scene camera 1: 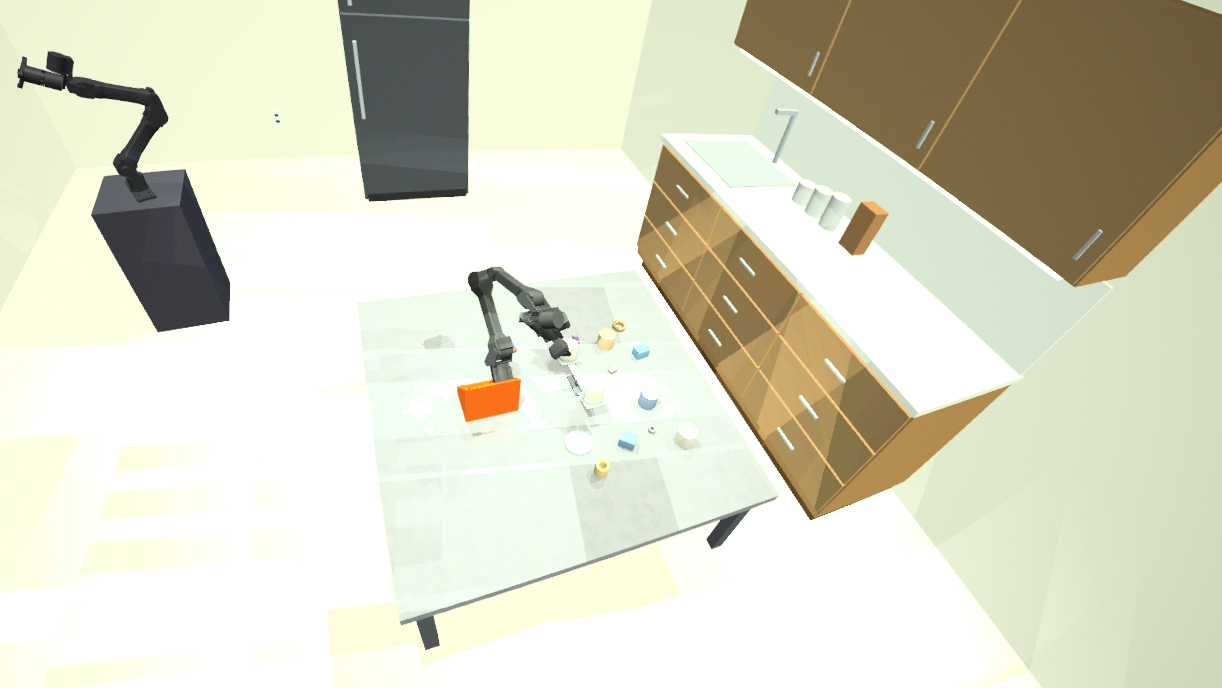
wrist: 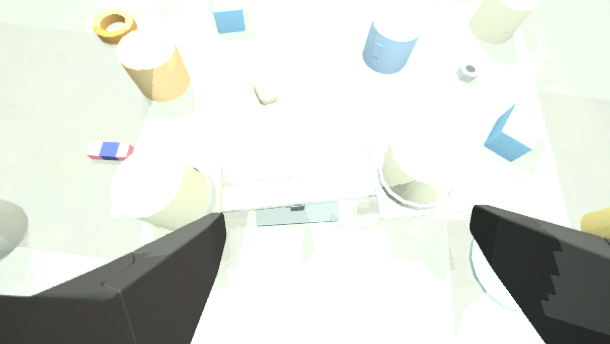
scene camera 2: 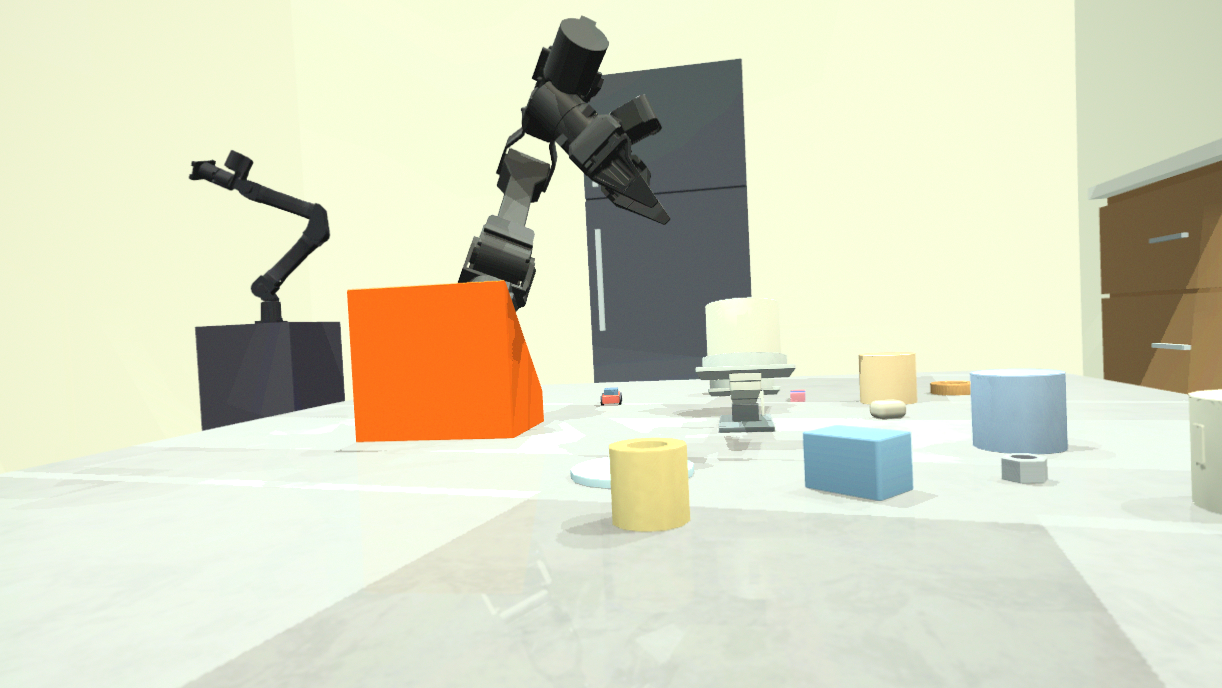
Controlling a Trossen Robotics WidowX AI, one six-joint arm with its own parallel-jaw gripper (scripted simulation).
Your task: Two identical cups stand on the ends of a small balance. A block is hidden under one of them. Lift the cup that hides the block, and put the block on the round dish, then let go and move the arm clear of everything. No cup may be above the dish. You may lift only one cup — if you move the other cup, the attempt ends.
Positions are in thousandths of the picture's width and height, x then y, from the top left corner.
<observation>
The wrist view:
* gripper: 570, 641
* cream cup: 253, 539
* tan cylinder: 245, 161
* pink-blue block: 193, 440
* balance: 602, 533
</observation>
